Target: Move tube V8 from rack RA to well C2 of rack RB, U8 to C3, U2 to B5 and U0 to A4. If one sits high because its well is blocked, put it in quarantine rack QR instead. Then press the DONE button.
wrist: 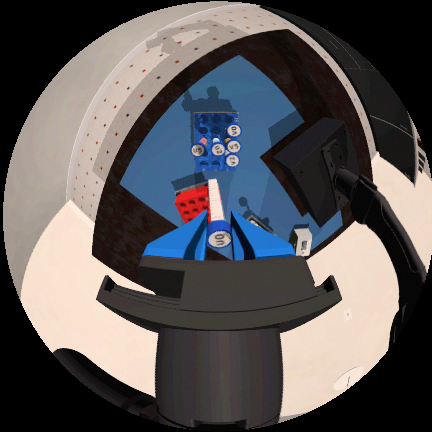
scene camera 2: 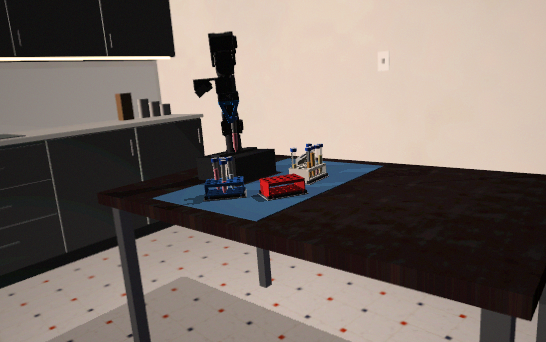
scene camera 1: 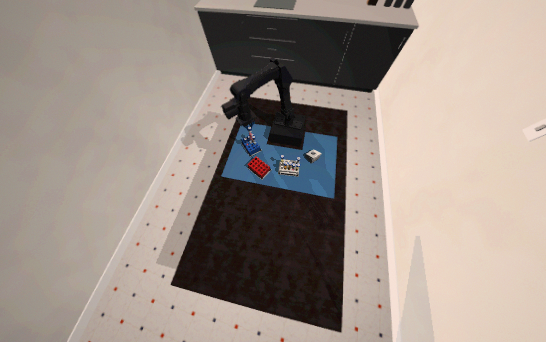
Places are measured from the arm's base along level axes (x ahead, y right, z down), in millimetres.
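Pixels of known places: gripper, fingertip midpoint: (wrist: 218, 216) (scene camera 2: 231, 122) (scene camera 1: 249, 129); arm's base, origin of the base link: (wrist: 337, 176) (scene camera 2: 234, 153) (scene camera 1: 288, 123).
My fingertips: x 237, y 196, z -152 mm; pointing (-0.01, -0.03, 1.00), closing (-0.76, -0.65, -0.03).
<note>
For each thing: its top centre in the pictures, then the offset to it from my fingertips. Level surfaces: height alone.
- tube U0, middle of its top: (wrist: 215, 238) (scene camera 2: 233, 116) dz -20, dx +8, dy -4 mm
- blue rack, middle of its top: (wrist: 215, 141) (scene camera 2: 224, 180) (scene camera 1: 250, 142) dz +193, dx -26, dy +32 mm
- V0, middle of its top: (wrist: 233, 131) (scene camera 2: 214, 158) dz +118, dx -62, dy +35 mm
- V5, middle of its top: (wrist: 232, 147) dz +118, dx -46, dy +16 mm
- V2, middle of its top: (wrist: 231, 161) dz +118, dx -29, dy -2 mm
- U2, middle of its top: (wrist: 216, 148) dz +118, dx -26, dy +30 mm
- U5, middle of its top: (wrist: 198, 148) dz +118, dx -5, dy +48 mm
- white rack, middle of its top: (scene camera 2: 307, 165) (scene camera 1: 289, 165) dz +193, dx +75, dy -286 mm
- red rack, middle of its top: (wrist: 198, 218) (scene camera 2: 281, 178) (scene camera 1: 258, 165) dz +193, dx +133, dy -86 mm
- small white box, middle of its top: (wrist: 305, 250) (scene camera 2: 304, 150) (scene camera 1: 314, 152) dz +166, dx -57, dy -426 mm
- blue mat, its level: dz +247 mm
- dark table, its level: dz +249 mm
My gripper (scene camera 1: 249, 130) (scene camera 2: 233, 121) (wrist: 218, 216) is shut on tube U0 (scene camera 2: 235, 140) (wrist: 219, 237), which has a blue cap. It holds the tube up, above and clear of the blue rack (scene camera 1: 252, 149) (scene camera 2: 225, 191) (wrist: 210, 124). In the wrist view the blue rack holds V0 (wrist: 234, 131), V5 (wrist: 233, 147), V2 (wrist: 232, 160), U2 (wrist: 217, 149) and U5 (wrist: 198, 150). The white rack (scene camera 1: 289, 173) (scene camera 2: 298, 174) (wrist: 260, 223) holds several blue-capped tubes; their labels are unreadable. The red rack (scene camera 1: 259, 167) (scene camera 2: 282, 186) shows no tubes.
A small white box (scene camera 1: 313, 155) (wrist: 302, 241) with a dark centre mark stands beyond the white rack. The arm's black base (scene camera 1: 286, 132) (scene camera 2: 250, 164) (wrist: 315, 170) stands behind the racks. The racks stand on a blue mat (scene camera 1: 320, 180) on the dark table (scene camera 1: 260, 240).
</note>
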